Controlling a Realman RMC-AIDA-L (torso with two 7-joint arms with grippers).
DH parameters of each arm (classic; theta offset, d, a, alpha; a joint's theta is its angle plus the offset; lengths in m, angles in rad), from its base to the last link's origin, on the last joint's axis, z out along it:
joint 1: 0 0.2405 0 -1.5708
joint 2: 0 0 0 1.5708
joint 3: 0 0.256 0 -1.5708
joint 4: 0 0 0 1.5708
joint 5: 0 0.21 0 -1.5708
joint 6: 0 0 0 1.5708
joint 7: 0 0.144 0 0
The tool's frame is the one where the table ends.
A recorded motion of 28 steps. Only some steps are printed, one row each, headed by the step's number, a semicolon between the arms.
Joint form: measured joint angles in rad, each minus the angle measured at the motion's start. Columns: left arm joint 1, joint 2, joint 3, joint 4, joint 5, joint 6, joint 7; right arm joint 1, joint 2, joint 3, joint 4, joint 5, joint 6, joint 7.
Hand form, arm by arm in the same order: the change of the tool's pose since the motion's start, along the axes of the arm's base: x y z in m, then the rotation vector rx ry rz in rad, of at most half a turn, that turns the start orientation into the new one. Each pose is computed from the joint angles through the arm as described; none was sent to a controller.
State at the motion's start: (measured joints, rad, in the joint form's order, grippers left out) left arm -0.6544 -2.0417 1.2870 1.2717 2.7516 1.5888 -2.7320; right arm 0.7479 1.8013 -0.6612 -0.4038 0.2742 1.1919 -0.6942
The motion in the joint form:
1: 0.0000 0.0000 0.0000 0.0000 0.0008 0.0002 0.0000; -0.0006 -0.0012 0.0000 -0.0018 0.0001 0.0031 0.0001
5: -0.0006 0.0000 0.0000 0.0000 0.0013 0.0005 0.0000; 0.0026 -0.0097 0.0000 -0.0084 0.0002 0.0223 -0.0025
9: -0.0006 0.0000 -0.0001 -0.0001 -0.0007 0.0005 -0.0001; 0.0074 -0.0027 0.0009 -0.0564 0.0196 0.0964 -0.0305
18: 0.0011 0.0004 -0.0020 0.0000 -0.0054 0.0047 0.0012; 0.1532 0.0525 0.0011 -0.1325 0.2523 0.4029 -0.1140
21: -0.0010 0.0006 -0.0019 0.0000 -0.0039 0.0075 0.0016; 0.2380 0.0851 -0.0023 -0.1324 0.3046 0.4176 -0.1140
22: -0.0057 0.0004 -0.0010 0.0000 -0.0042 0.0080 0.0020; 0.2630 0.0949 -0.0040 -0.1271 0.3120 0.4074 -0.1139
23: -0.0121 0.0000 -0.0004 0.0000 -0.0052 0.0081 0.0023; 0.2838 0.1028 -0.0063 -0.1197 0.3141 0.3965 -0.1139
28: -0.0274 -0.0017 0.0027 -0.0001 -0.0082 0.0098 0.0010; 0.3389 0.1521 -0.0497 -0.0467 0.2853 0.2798 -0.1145
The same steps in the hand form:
1: -0.0001 0.0000 0.0001 0.0000 0.0008 0.0002; 0.0001 -0.0001 0.0008 -0.0003 0.0000 -0.0007
5: 0.0001 0.0001 0.0001 -0.0001 0.0013 -0.0002; -0.0017 0.0008 0.0056 -0.0062 0.0005 0.0017
9: 0.0003 0.0000 -0.0001 -0.0005 -0.0007 -0.0002; -0.0140 0.0026 0.0071 -0.0410 0.0334 0.0349
18: -0.0001 -0.0008 -0.0001 -0.0041 -0.0050 0.0033; -0.1284 0.0270 -0.0240 -0.2224 0.3696 0.2690
21: 0.0003 -0.0007 0.0001 -0.0061 -0.0029 0.0026; -0.1742 0.0409 -0.0400 -0.2569 0.4337 0.3628
22: 0.0022 0.0001 -0.0002 -0.0076 -0.0027 -0.0025; -0.1858 0.0450 -0.0454 -0.2619 0.4410 0.3870
23: 0.0048 0.0013 -0.0005 -0.0088 -0.0035 -0.0095; -0.1945 0.0480 -0.0503 -0.2678 0.4429 0.4044
28: 0.0112 0.0037 -0.0019 -0.0135 -0.0059 -0.0244; -0.2067 0.0511 -0.0864 -0.2970 0.3918 0.4276

